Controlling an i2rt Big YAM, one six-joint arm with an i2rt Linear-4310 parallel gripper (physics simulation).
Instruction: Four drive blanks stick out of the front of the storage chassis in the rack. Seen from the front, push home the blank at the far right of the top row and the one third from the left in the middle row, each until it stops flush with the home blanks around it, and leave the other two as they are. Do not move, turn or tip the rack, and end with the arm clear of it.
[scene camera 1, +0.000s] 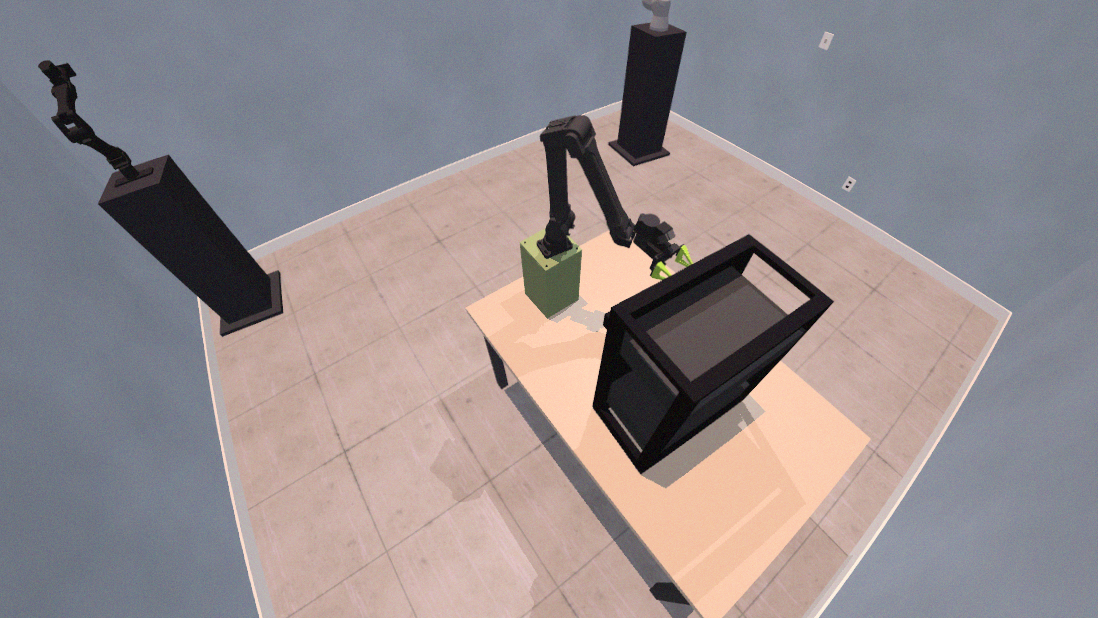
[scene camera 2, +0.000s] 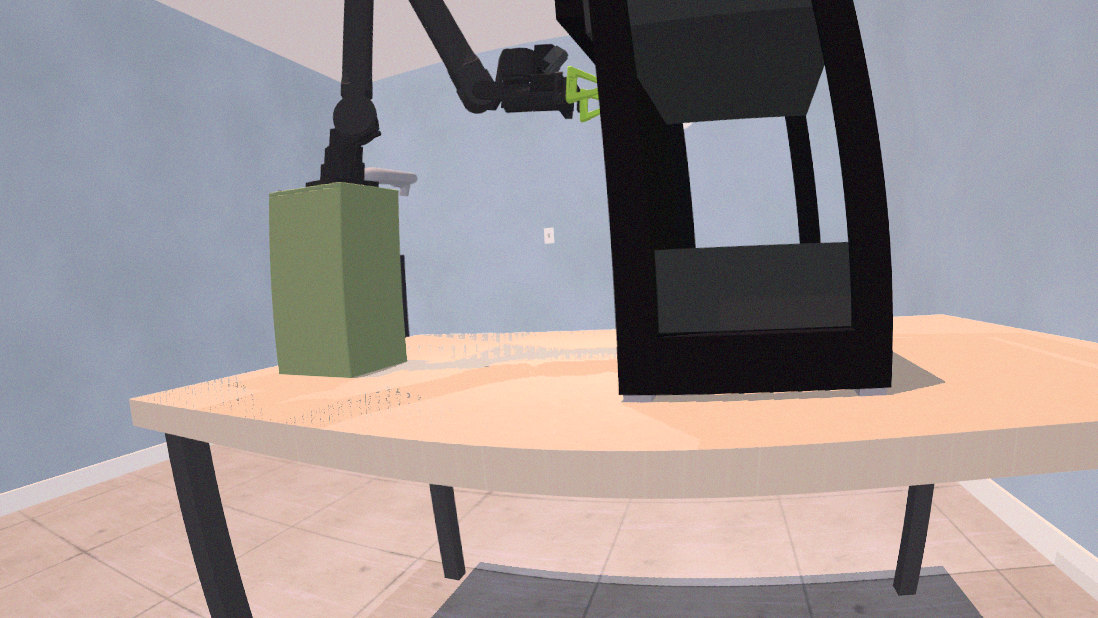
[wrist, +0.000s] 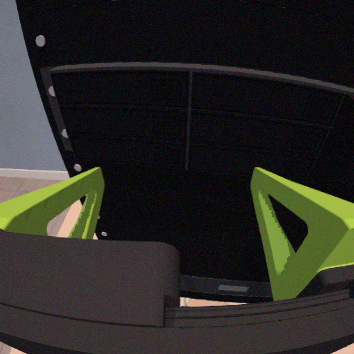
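Seen in the pictures: gripper, fingertip midpoint: (wrist: 176, 175); arm's base, origin of the base link: (scene camera 1: 554, 246) (scene camera 2: 342, 190).
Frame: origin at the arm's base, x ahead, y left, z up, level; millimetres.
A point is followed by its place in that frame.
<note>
The black rack (scene camera 1: 760, 347) @(x 790, y 123, z 304 mm) (scene camera 2: 753, 364) @(x 672, y -111, z -280 mm) (wrist: 200, 30) @(x 502, y 235, z 217 mm) stands upright on the table. Its front faces the arm. In the wrist view the storage chassis (wrist: 125, 90) @(x 483, y 285, z 177 mm) shows as a very dark grid of drive blanks under a grey top edge, with an upright divider in the middle. Faint outlines show on some blanks; which ones stick out cannot be told. The scene cameras do not show the blanks. My gripper (scene camera 1: 676, 265) @(x 439, y 237, z 142 mm) (scene camera 2: 593, 95) @(x 439, y 237, z 142 mm) (wrist: 176, 175) @(x 439, y 237, z 142 mm) is open, with its green fingers spread and empty, before the rack's front. The rack's post partly hides the fingers in scene camera 2.
The arm's green pedestal (scene camera 1: 551, 284) @(x 87, y -60, z -107 mm) (scene camera 2: 307, 284) @(x 12, y -98, z -166 mm) stands on the table (scene camera 1: 737, 529) @(x 1119, y 80, z -317 mm) (scene camera 2: 461, 464) @(x 448, y -291, z -336 mm), before the rack's front. A dark grey box (scene camera 2: 753, 291) @(x 671, y -75, z -209 mm) sits low in the rack. Two black columns (scene camera 1: 184, 237) (scene camera 1: 653, 92) bearing other arms stand away from the table.
</note>
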